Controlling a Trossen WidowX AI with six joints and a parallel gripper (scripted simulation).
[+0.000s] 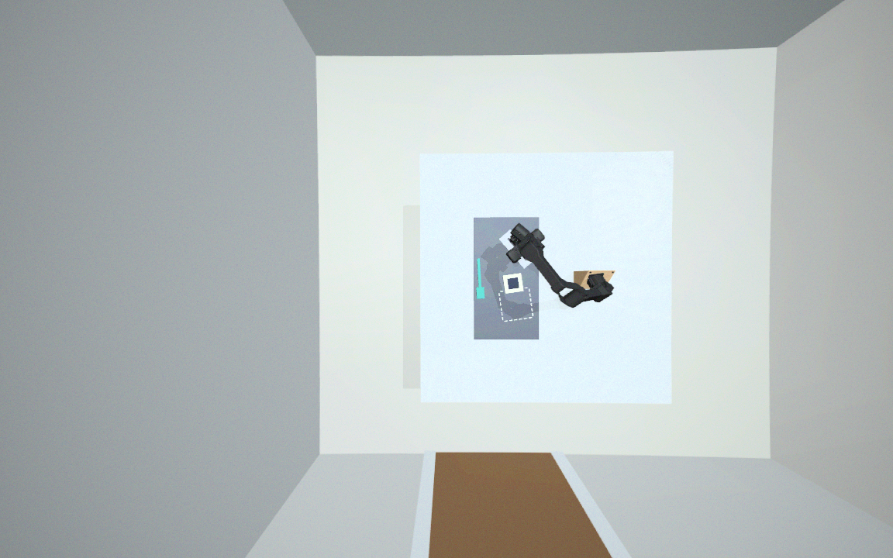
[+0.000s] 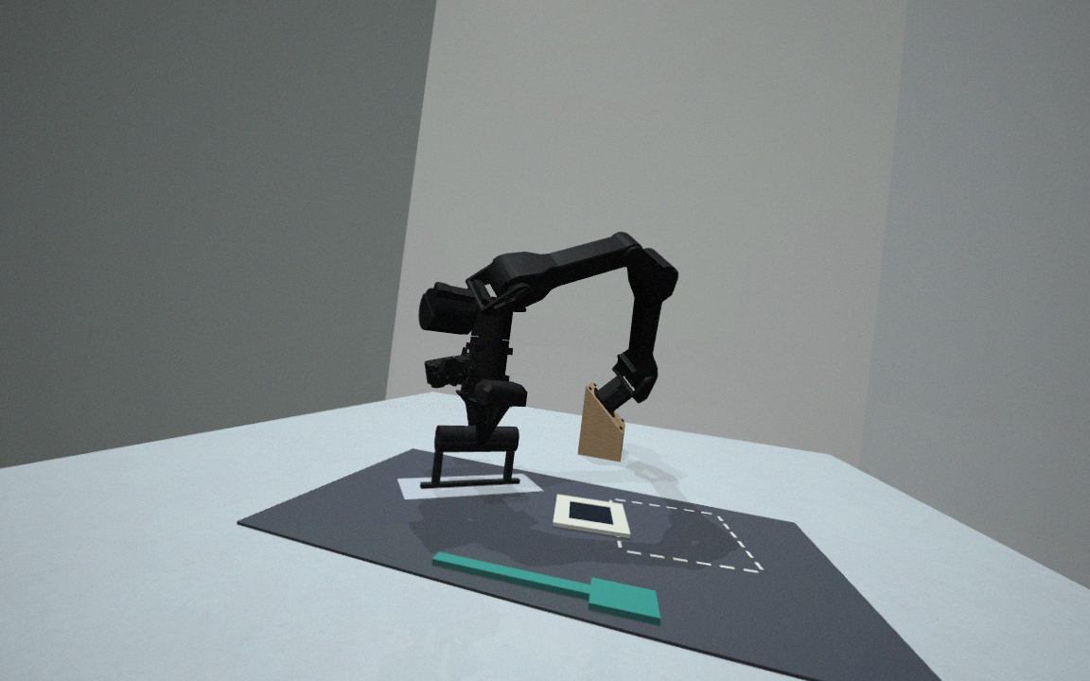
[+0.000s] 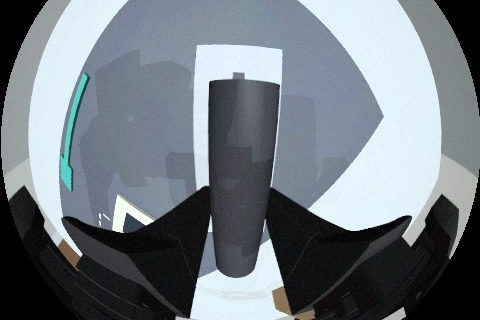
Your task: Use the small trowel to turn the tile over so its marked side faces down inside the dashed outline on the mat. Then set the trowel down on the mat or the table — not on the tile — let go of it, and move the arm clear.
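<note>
The dark mat is 140 mm to the left of my gripper tip, 80 mm below it and 80 mm ahead of it. The rest, counted from my gripper tip: teal trowel (220 mm ahead, 150 mm to the left, 60 mm below); then cream tile (170 mm to the left, 60 mm below, 50 mm ahead).
</note>
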